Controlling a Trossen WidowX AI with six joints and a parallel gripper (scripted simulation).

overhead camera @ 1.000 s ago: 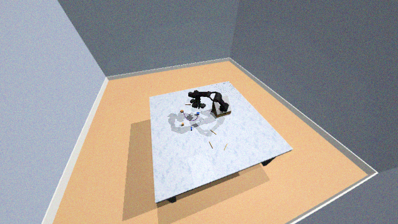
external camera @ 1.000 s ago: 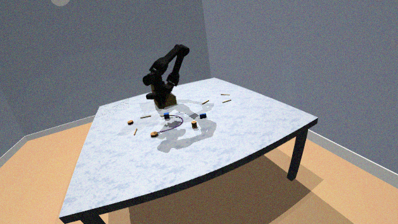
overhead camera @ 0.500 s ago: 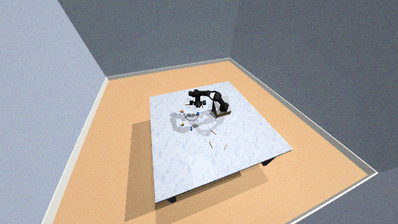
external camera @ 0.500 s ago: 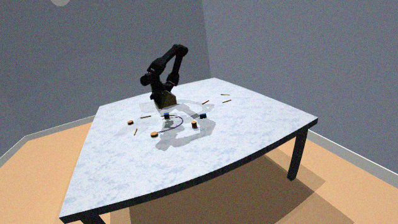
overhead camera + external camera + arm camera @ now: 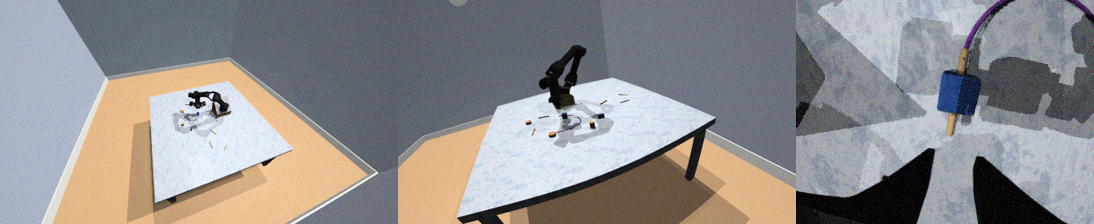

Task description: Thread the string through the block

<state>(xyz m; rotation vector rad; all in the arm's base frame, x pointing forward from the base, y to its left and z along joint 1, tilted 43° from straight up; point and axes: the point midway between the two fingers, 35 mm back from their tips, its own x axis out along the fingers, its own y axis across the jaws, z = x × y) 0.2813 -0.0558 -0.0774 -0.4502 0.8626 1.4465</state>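
The blue block is 1 cm ahead of my gripper tip, 3 cm to the left of it and 6 cm below it. From my gripper tip the other things lie so: thin stick: 1 cm ahead, 4 cm to the left, 6 cm below; short wooden cylinder: 21 cm ahead, 14 cm to the left, 5 cm below.
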